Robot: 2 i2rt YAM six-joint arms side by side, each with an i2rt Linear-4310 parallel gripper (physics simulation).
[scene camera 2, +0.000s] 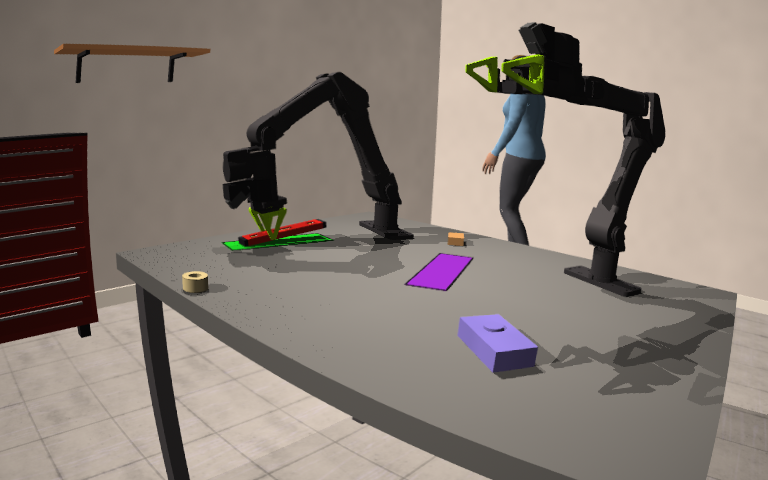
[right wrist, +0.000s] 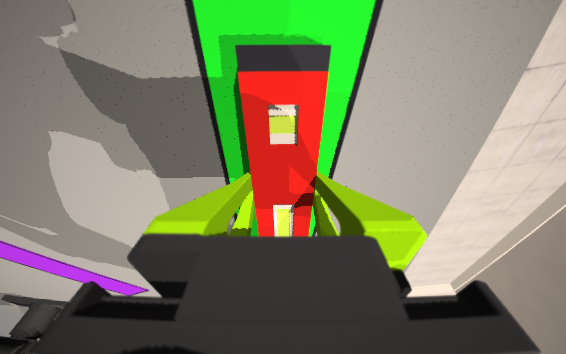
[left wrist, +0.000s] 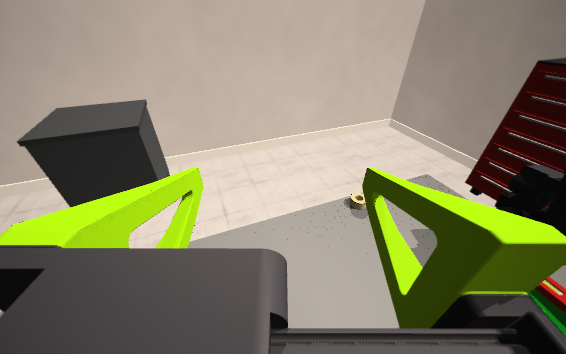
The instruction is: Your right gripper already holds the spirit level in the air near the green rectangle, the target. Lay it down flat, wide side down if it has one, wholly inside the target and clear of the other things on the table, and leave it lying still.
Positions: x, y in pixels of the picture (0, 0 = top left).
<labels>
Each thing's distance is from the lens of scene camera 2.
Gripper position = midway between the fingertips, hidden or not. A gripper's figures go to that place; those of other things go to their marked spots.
my left gripper point(scene camera 2: 483, 67): 87 cm
my right gripper point(scene camera 2: 269, 237): 131 cm
red spirit level point(scene camera 2: 299, 228): 132 cm
violet box point(scene camera 2: 501, 347): 70 cm
green rectangle point(scene camera 2: 316, 237): 137 cm
The marked spots on the green rectangle and the violet box are 77 cm apart.
</labels>
